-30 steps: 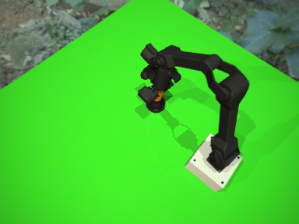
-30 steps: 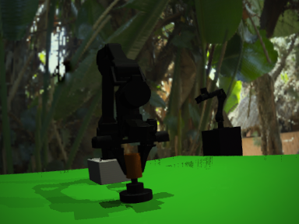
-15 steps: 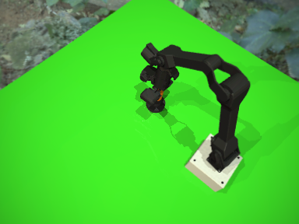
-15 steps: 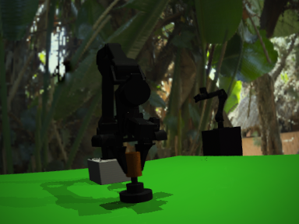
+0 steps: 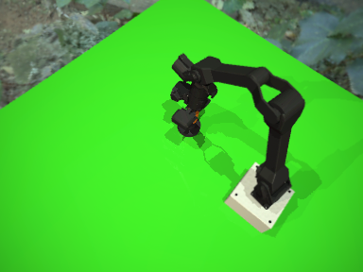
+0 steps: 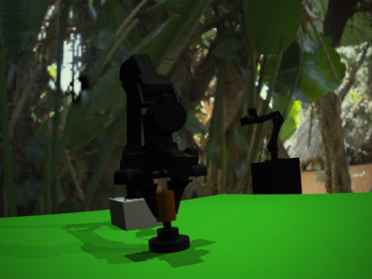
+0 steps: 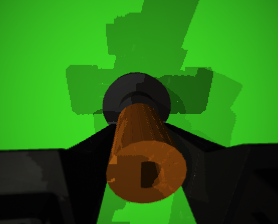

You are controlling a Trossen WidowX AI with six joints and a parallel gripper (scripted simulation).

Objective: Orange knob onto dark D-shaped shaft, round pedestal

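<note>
Now: gripper tip 2 cm below the orange knob. The rest, counted from my gripper tip: pedestal (4 cm below).
</note>
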